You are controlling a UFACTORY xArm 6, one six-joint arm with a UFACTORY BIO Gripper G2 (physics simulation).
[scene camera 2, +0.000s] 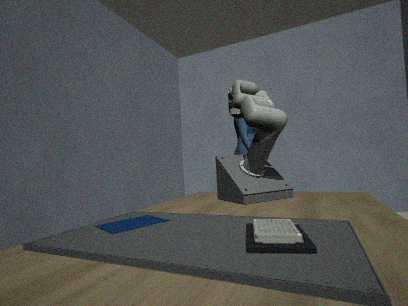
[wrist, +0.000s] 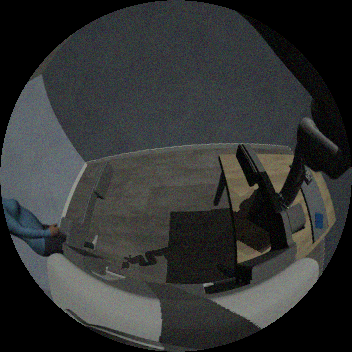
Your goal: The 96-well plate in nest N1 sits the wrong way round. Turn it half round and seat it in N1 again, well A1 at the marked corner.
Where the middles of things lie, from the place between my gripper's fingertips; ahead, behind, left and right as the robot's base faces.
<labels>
I see my gripper 107 cm short of the white 96-well plate [scene camera 2: 265, 230], 45 cm above it and 36 cm to the right of it. The rest, counted from my hand: dark nest N1 [scene camera 2: 265, 247] (107 cm ahead, 47 cm below, 36 cm to the left).
</labels>
